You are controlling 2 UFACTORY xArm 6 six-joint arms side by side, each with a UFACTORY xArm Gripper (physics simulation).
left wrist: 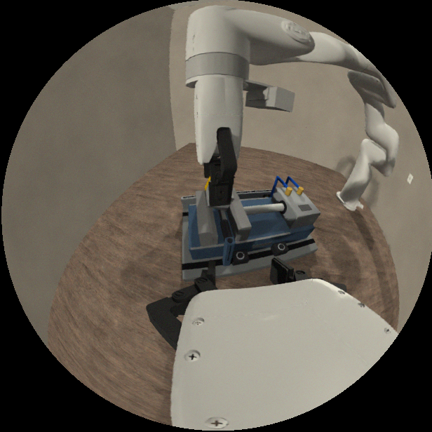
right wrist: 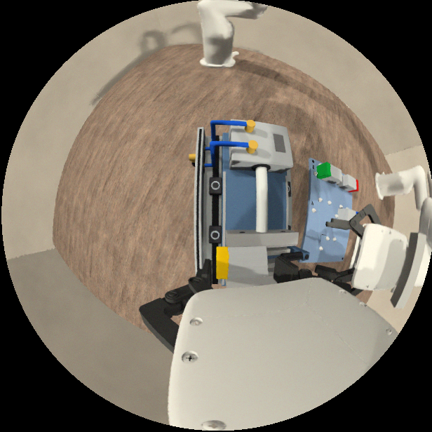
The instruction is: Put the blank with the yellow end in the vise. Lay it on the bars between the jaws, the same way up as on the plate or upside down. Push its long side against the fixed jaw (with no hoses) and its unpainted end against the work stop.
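The blank with the yellow end (right wrist: 244,264) is at the vise jaws, its yellow end to the left in the right wrist view and its unpainted end toward the blue work stop (left wrist: 228,251) (right wrist: 301,253). In the left wrist view a bit of yellow shows behind my right gripper (left wrist: 220,199) (right wrist: 246,270), which is open, with its fingers beyond the blank's two ends. The movable jaw (left wrist: 240,220) (right wrist: 260,238) stands beside the blank; the fixed jaw (left wrist: 206,225) is on the other side. How deep the blank sits is hidden. My left gripper (left wrist: 243,270) (right wrist: 321,246) is open and empty.
The vise's hose block (left wrist: 296,207) (right wrist: 260,145) carries two blue hoses. A blue plate (right wrist: 312,235) beside the vise holds a green-ended blank (right wrist: 330,173), a red-ended blank (right wrist: 348,182) and a blank (right wrist: 346,215) partly behind my left gripper's finger.
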